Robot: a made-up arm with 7 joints.
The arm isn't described. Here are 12 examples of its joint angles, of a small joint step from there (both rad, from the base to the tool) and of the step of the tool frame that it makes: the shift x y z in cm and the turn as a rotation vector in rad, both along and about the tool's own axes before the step.
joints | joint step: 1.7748 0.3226 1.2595 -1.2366 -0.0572 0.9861 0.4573 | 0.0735 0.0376 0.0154 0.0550 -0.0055 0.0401 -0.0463
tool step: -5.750 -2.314 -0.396 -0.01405 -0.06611 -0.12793
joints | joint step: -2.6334 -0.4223 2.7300 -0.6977 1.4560 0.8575 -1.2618 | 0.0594 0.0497 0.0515 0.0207 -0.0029 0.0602 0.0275
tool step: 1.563 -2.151 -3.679 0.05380 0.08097 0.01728
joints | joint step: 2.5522 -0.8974 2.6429 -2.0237 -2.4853 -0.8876 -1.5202 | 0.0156 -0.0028 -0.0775 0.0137 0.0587 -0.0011 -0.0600
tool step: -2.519 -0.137 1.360 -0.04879 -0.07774 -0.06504
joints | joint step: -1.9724 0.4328 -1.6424 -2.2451 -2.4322 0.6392 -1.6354 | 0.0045 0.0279 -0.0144 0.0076 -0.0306 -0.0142 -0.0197
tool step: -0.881 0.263 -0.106 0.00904 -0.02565 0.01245
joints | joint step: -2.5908 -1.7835 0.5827 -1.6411 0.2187 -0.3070 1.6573 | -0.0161 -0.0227 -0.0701 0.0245 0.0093 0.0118 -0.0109
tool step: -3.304 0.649 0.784 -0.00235 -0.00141 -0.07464
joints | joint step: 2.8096 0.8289 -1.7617 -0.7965 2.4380 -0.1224 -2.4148 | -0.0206 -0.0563 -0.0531 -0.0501 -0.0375 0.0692 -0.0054
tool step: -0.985 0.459 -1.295 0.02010 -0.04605 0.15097
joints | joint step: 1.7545 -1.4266 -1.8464 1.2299 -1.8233 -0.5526 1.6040 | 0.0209 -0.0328 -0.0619 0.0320 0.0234 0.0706 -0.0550
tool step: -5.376 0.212 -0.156 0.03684 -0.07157 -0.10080
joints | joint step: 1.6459 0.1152 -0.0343 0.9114 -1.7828 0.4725 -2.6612 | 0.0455 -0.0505 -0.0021 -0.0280 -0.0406 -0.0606 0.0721
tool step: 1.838 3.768 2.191 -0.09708 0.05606 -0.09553
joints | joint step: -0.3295 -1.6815 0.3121 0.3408 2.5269 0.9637 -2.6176 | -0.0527 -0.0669 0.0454 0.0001 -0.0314 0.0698 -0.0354
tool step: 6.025 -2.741 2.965 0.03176 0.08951 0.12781
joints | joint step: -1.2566 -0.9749 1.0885 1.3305 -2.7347 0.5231 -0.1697 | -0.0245 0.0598 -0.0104 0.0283 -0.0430 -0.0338 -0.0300
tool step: 5.122 -1.092 0.390 0.04928 -0.00231 0.10978
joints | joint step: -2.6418 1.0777 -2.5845 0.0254 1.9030 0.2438 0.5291 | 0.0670 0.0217 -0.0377 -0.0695 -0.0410 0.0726 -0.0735
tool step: 2.620 4.278 5.690 -0.13781 -0.12969 0.06647
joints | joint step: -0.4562 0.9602 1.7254 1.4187 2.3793 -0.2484 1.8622 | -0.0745 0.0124 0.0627 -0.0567 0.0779 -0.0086 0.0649
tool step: -4.063 1.738 -3.800 0.07066 0.07260 -0.16145
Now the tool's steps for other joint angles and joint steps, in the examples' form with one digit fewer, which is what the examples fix.
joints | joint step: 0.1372 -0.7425 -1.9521 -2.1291 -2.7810 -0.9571 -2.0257 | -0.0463 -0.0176 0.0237 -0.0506 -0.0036 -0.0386 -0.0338
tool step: 1.45 1.27 0.09 -0.0208 -0.0553 0.0664
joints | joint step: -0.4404 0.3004 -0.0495 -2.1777 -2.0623 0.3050 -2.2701 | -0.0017 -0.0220 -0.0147 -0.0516 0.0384 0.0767 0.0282
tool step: 1.38 0.82 1.35 -0.0448 0.1386 0.0169
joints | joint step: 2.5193 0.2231 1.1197 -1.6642 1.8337 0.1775 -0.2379 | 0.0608 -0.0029 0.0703 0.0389 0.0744 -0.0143 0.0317
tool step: 1.60 -1.92 -4.42 0.1431 0.1183 0.0008
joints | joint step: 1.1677 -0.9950 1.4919 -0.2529 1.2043 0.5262 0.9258 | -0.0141 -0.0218 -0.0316 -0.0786 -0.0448 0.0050 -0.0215
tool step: -1.19 1.35 2.34 -0.0372 -0.1042 0.0657
